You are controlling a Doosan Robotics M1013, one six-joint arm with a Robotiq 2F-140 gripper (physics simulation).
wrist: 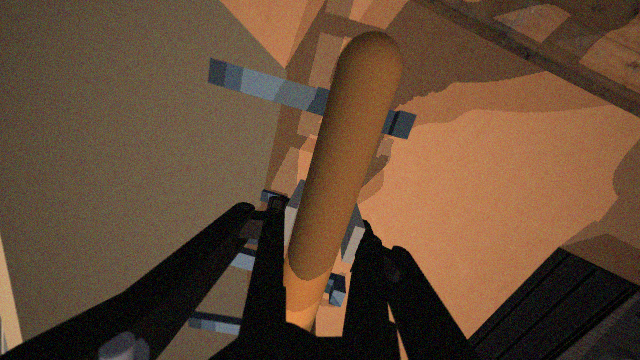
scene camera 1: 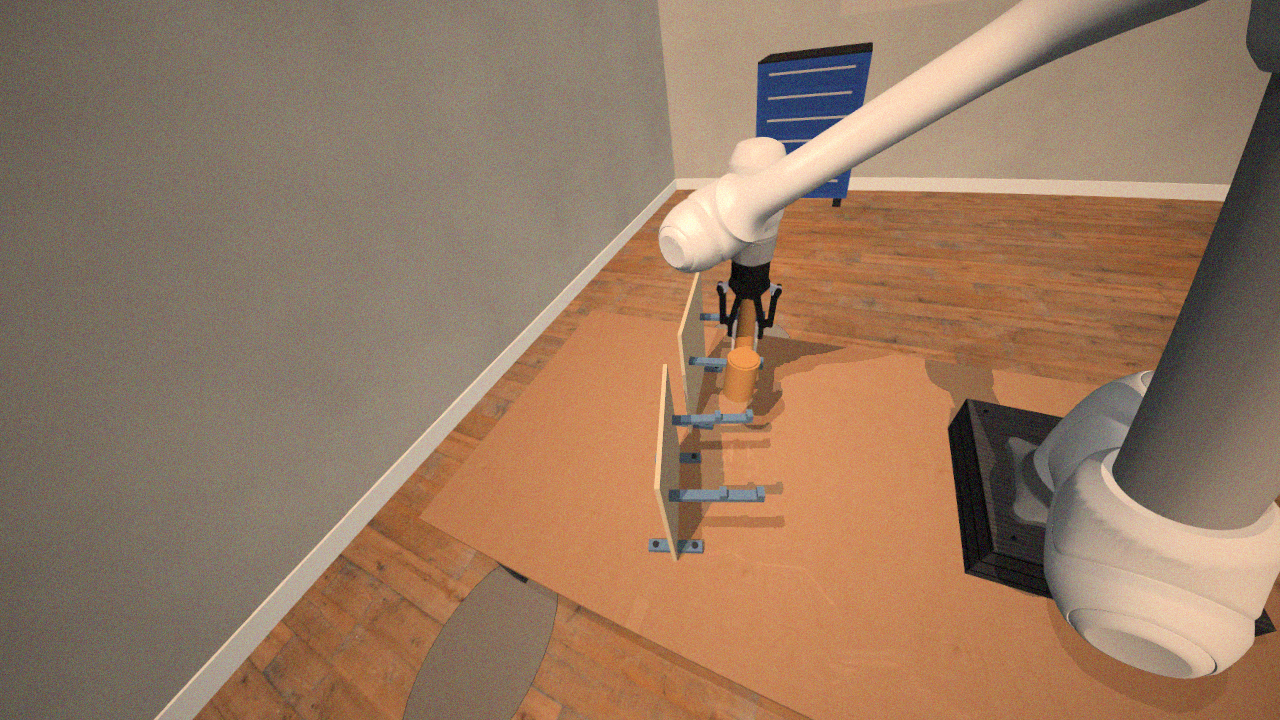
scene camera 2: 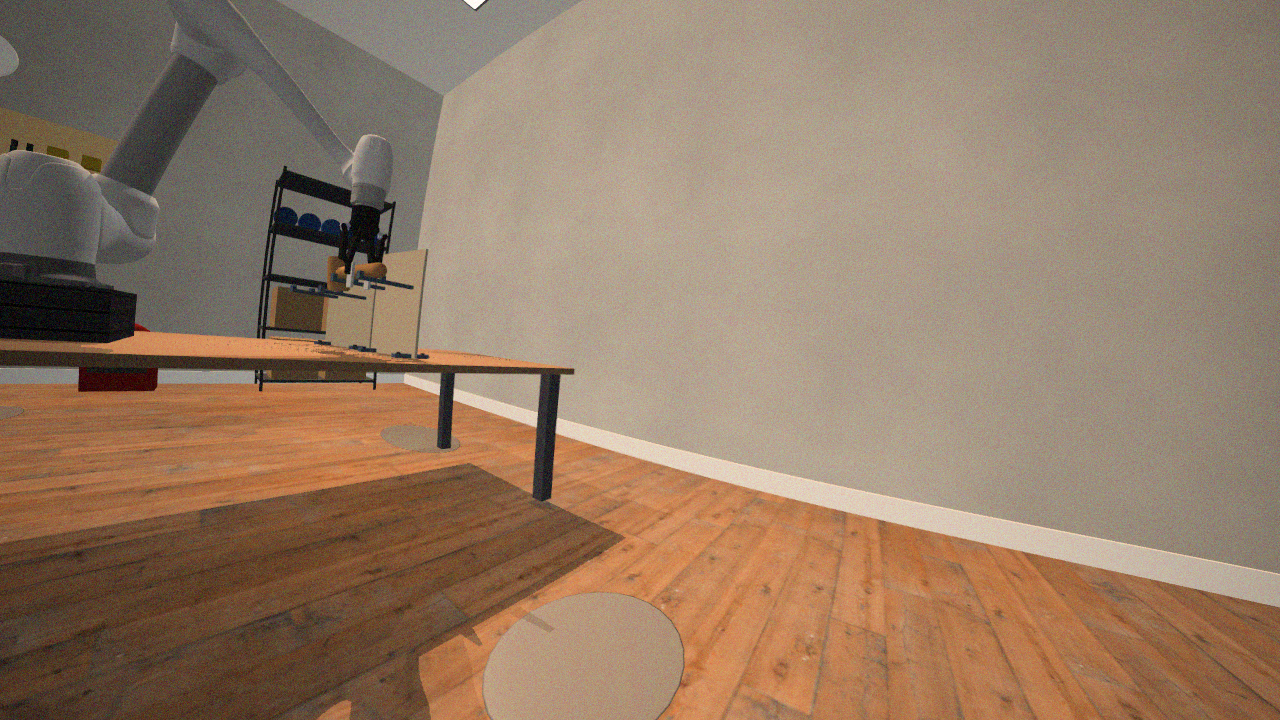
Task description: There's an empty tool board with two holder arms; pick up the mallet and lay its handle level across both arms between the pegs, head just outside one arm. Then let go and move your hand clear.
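Frame: origin at the arm's base, x ahead, y left, z up, level; centimetres.
Seen in the pictures: gripper, between the fingertips: (scene camera 2: 358, 288).
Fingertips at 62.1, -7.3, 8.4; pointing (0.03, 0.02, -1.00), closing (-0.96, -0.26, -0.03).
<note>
A point is followed by its place in that frame, as x, y, z.
The orange mallet (scene camera 1: 741, 380) @(56.8, 9.1, 15.1) (scene camera 2: 373, 269) @(63.6, -19.5, 12.9) (wrist: 352, 135) @(63.9, -14.3, 15.2) lies level across the two blue arms of the far tool board (scene camera 1: 690, 344) @(71.9, 1.0, 13.2) (scene camera 2: 402, 304) @(74.7, -8.4, 5.4) (wrist: 125, 125) @(74.7, -8.3, 17.5). Its head faces scene camera 1, just outside that board's nearer arm (scene camera 1: 705, 361) @(67.4, 2.9, 11.1). My gripper (scene camera 1: 745, 335) @(62.2, -7.3, 8.4) (scene camera 2: 359, 275) @(62.2, -7.3, 8.4) (wrist: 323, 200) @(62.2, -7.3, 8.4) points down and is shut on the mallet's handle, one pad on each side, between the arms. The empty tool board (scene camera 1: 665, 465) @(61.6, 31.6, 14.0) stands nearer in scene camera 1, with two bare blue arms (scene camera 1: 693, 420) @(63.8, 17.0, 8.1) (scene camera 1: 698, 495) @(55.9, 31.4, 8.1) with pegs. The mallet's head is hidden in the wrist view.
Both boards stand upright on the table (scene camera 1: 850, 537) @(30.3, 18.0, -10.5) (scene camera 2: 501, 363) @(105.0, -19.0, -10.5). The robot's black base (scene camera 1: 998, 501) @(10.5, 6.3, 0.4) (scene camera 2: 67, 311) @(10.0, -18.5, -4.8) stands on the same table, on the side toward which the arms stick out. A blue cabinet (scene camera 1: 810, 98) and a shelf rack (scene camera 2: 263, 313) stand beyond the table.
</note>
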